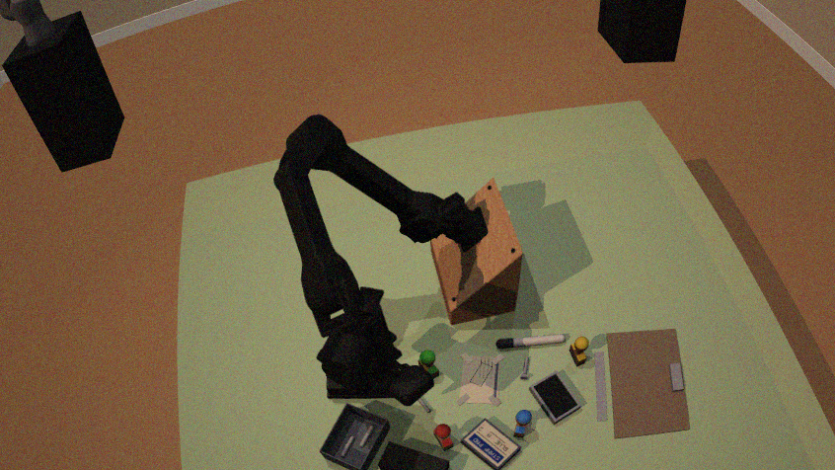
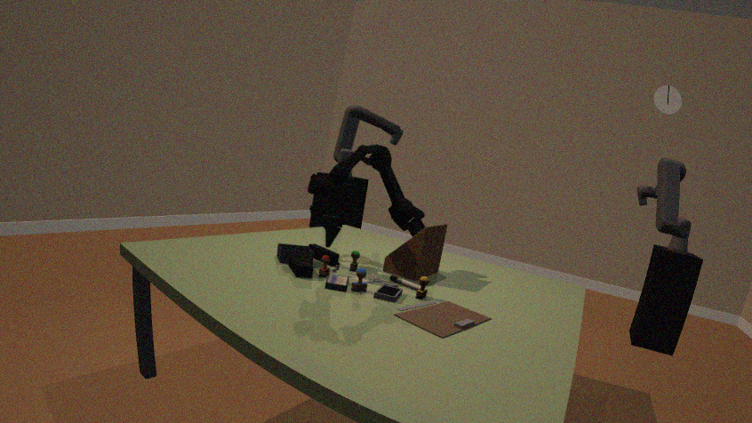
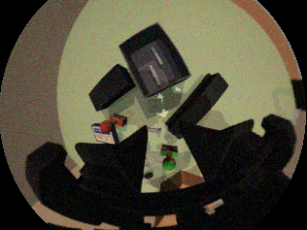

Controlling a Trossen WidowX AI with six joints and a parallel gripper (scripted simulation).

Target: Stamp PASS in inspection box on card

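My gripper tip is 7 cm to the right of the green-knobbed stamp, 6 cm past it and 4 cm above it. From my gripper tip the other things lie so: black tray: 8 cm to the right, 7 cm ahead, 5 cm below; black block: 5 cm to the right, 5 cm below, 4 cm behind; red stamp: 9 cm ahead, 7 cm to the left, 4 cm below.
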